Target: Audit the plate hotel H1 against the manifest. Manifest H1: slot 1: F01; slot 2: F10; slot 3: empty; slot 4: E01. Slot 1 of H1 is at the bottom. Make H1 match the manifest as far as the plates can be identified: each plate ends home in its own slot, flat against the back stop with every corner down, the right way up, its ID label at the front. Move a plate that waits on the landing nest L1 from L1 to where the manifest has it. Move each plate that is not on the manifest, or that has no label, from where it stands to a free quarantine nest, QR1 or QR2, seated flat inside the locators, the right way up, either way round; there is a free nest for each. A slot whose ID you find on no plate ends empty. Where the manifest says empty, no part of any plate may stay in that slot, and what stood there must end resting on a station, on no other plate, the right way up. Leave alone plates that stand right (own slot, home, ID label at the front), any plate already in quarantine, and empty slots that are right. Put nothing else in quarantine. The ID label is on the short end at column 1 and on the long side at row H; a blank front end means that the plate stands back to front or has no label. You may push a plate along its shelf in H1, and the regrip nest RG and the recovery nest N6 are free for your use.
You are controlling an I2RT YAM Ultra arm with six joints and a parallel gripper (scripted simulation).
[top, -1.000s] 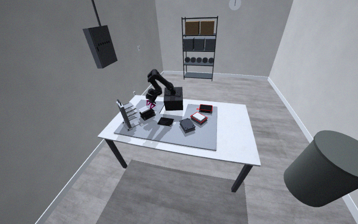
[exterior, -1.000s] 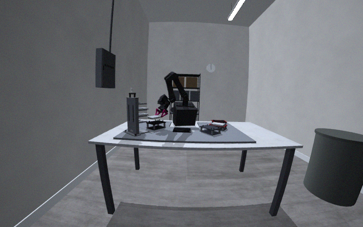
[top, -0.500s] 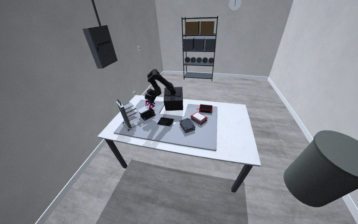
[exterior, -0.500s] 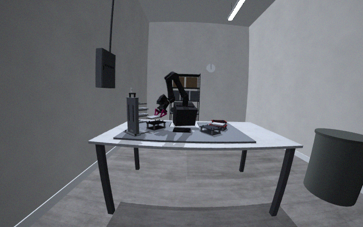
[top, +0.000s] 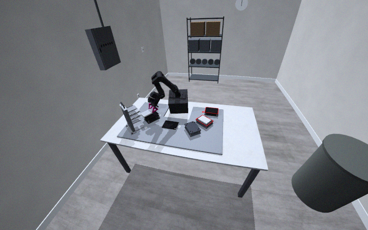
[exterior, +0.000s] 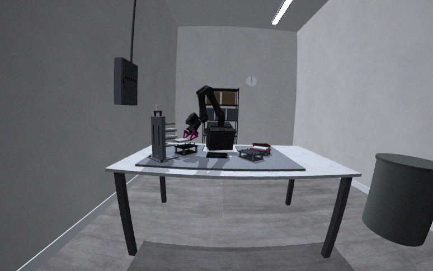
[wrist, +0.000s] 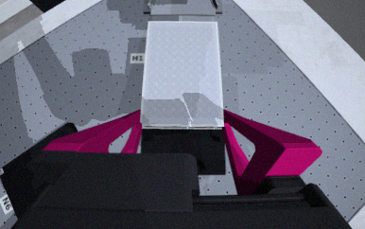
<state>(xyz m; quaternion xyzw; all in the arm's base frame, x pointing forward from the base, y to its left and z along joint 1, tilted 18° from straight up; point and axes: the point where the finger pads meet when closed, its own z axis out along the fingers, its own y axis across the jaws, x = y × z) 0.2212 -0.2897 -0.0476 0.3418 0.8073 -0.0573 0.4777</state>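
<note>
My hand is 1 cm short of the black regrip nest, 1 cm to the left of it and 6 cm above it. Also, from my hand: H1 tag: 18 cm ahead, 2 cm to the right, 12 cm below.
</note>
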